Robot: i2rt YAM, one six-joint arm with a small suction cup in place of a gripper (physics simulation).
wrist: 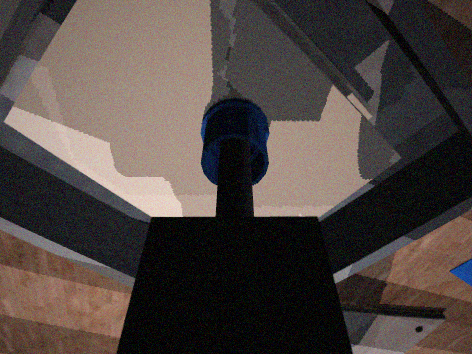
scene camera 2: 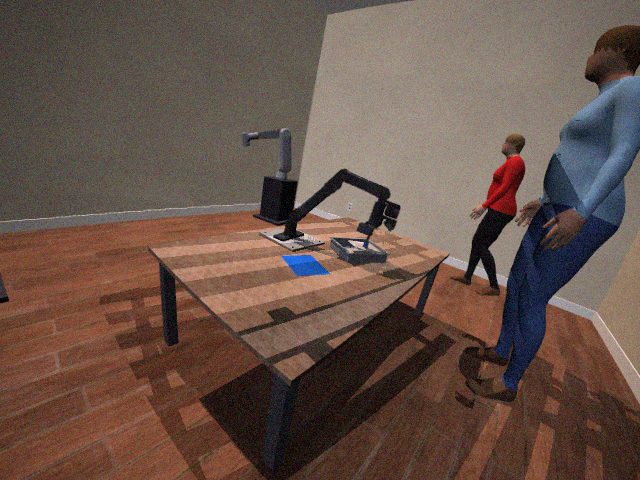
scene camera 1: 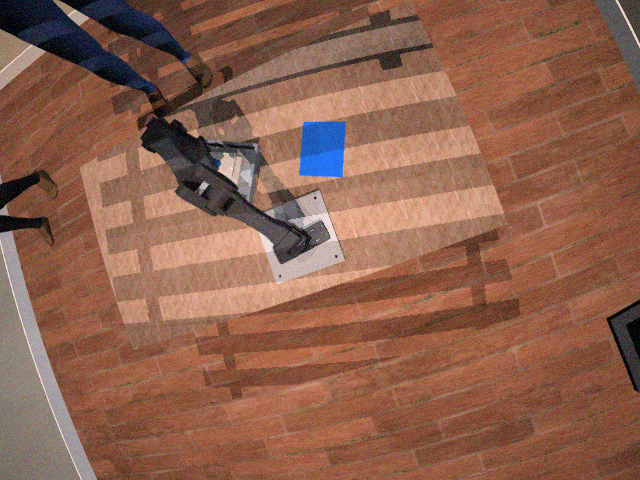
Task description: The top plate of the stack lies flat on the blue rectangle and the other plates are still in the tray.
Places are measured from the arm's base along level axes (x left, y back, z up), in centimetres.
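Pixels of known places: hand at its tool point: [wrist: 234, 119] [scene camera 2: 364, 248] [scene camera 1: 219, 164]; arm's base at its link origin: [scene camera 2: 289, 236] [scene camera 1: 301, 242].
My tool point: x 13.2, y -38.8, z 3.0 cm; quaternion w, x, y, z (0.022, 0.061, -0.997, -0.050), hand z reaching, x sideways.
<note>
For each thing: its top centre in the pictures, then the offset to it from my tool point. "spot": a spot on its surface instead.
- grey tray at its top centre: [wrist: 223, 182] [scene camera 1: 221, 172] [scene camera 2: 359, 245] dx +0.2, dy +3.2, dz +0.7 cm
- cream top plate at its top centre: [wrist: 206, 153] [scene camera 1: 214, 166] [scene camera 2: 365, 244] dx +1.2, dy +0.5, dz +2.0 cm
- blue rectangle at a spot on its surface: [scene camera 1: 323, 149] [scene camera 2: 303, 264] spot: dx -35.1, dy +13.7, dz -4.2 cm
The grey tray [scene camera 1: 253, 157] [scene camera 2: 358, 257] [wrist: 97, 211] stands on the table left of the arm's base. The cream top plate [scene camera 1: 233, 167] [wrist: 136, 105] of the stack lies flat inside it. My suction cup [scene camera 2: 366, 244] [wrist: 234, 140], blue-tipped, is down inside the tray and sits on the top plate near its middle. In scene camera 1 the arm hides the cup. The blue rectangle [scene camera 1: 323, 149] [scene camera 2: 305, 265] lies bare on the table, to the right of the tray in scene camera 1. The lower plates are hidden under the top one.
The arm's grey base plate [scene camera 1: 318, 259] [scene camera 2: 294, 240] is fixed to the table near the tray. A second robot arm on a black pedestal [scene camera 2: 277, 197] stands behind the table. A person in red [scene camera 2: 501, 210] and a person in blue [scene camera 2: 532, 286] [scene camera 1: 118, 48] stand beside the table.
</note>
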